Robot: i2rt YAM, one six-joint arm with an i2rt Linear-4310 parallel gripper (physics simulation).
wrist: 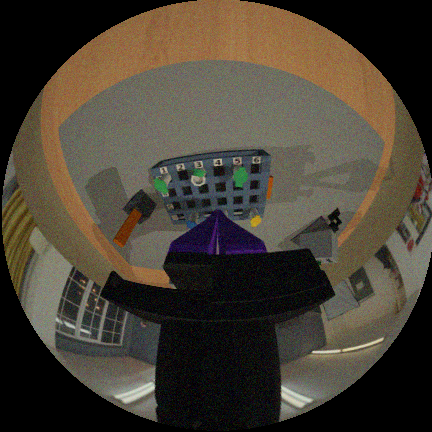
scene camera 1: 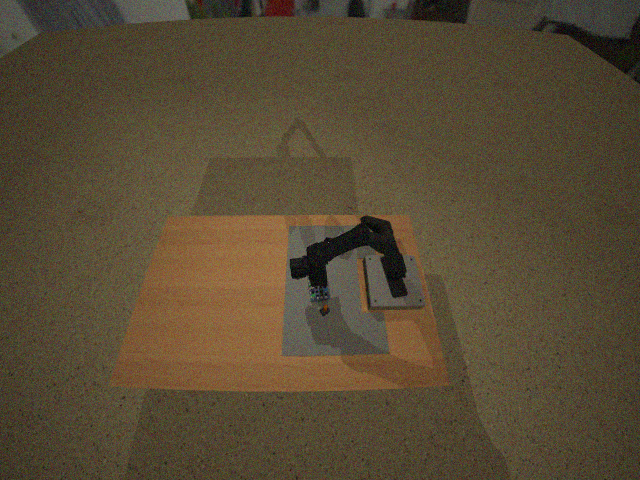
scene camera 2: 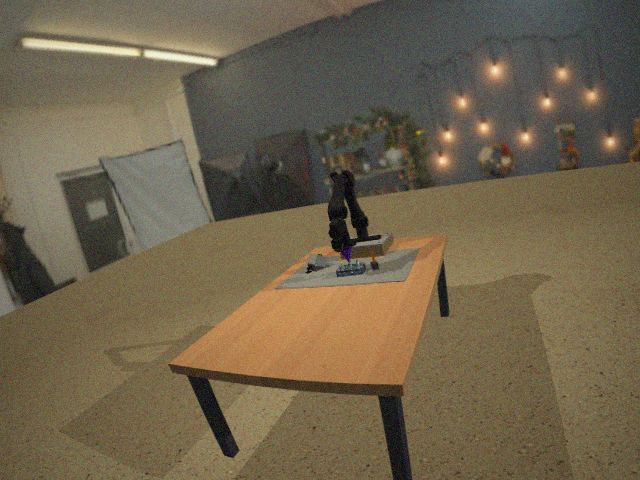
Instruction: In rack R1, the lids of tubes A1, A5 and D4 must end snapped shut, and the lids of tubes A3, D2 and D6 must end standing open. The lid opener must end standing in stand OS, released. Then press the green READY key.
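Frame: origin at the arm's base, x ahead, y left, z up, level; millimetres.
Seen in the pictures: gripper, fingertip midpoint: (wrist: 217,214) (scene camera 1: 320,282) (scene camera 2: 349,261); arm's base at its link origin: (scene camera 1: 393,276) (scene camera 2: 363,240).
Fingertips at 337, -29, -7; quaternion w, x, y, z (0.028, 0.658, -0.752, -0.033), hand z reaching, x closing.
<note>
Pixels of each thing's middle, then the offset from my fingertips to it, as dx, dy, dz. "spot": a spot on its surface instead. Level surfaces: height alone.
- Rack R1 at the middle of its body: (wrist: 215,194) (scene camera 1: 317,284) (scene camera 2: 349,266) +10, +0, -23
- A5 at the middle of its body: (wrist: 239,176) +36, -26, -7
- Blue lid D2 at the middle of its body: (wrist: 191,225) -19, +34, -7
- yellow lid D6 at the middle of its body: (wrist: 255,220) -22, -43, -7
- orange lid opener at the middle of its body: (wrist: 130,219) (scene camera 2: 373,259) -1, +120, -9
- grey wedge-shaped box at the middle of its body: (wrist: 319,247) (scene camera 2: 317,260) -133, -199, -13
- small black object at a spot on its surface: (wrist: 335,219) spot: -84, -239, -41
- orange piece at a spot on its surface: (wrist: 270,187) spot: +8, -66, -31
- grey mat at its surface level: dz -55
Rack R1 (wrist: 266,172) (scene camera 2: 350,270) (scene camera 1: 319,294) is blue. In the wrist view, tube A3 (wrist: 198,181) shows its white mouth ring with a green lid standing behind it. Green lids A1 (wrist: 161,185) and A5 (wrist: 240,177) show no open mouth. Blue lid D2 (wrist: 191,225) and yellow lid D6 (wrist: 256,220) are in the near row; their states are unclear. D4 is hidden behind my gripper (wrist: 218,215) (scene camera 2: 346,255), which is shut and empty, its purple fingertips over the near row. The orange lid opener (wrist: 128,228) (scene camera 2: 373,257) stands in dark stand OS (wrist: 140,204) (scene camera 2: 374,266).
A grey wedge-shaped box (wrist: 316,242) (scene camera 2: 316,260) stands on the other side of the rack from the stand; a bit of green (wrist: 319,263) shows at its edge. A small black object (wrist: 335,219) lies beside it. An orange piece (wrist: 270,187) is at the rack's side. The grey mat (wrist: 220,105) lies beneath them.
</note>
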